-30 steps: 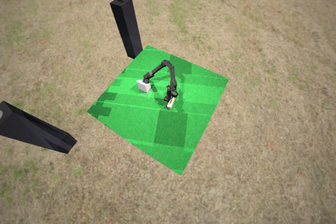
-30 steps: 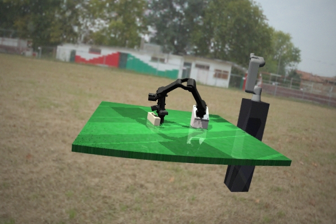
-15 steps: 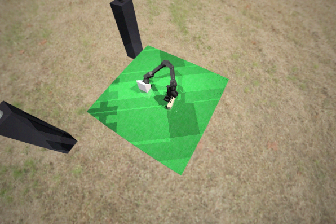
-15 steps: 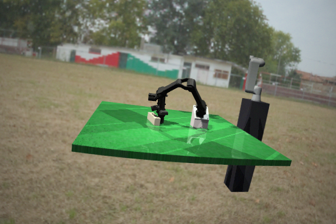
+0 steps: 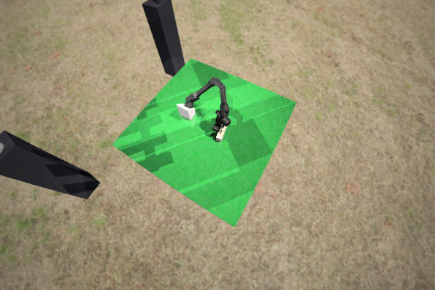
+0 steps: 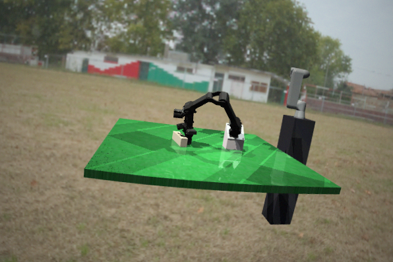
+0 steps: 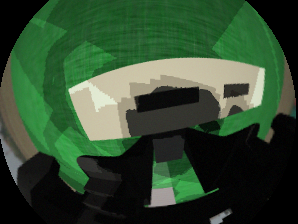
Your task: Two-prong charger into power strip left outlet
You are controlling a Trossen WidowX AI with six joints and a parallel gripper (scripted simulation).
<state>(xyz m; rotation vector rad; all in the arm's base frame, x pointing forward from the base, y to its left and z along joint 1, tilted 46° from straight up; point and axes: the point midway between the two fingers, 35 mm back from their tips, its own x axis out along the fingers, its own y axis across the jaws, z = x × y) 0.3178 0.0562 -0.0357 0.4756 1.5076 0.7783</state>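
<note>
Now: gripper tip 2 cm short of the black two-prong charger and 1 cm below it.
</note>
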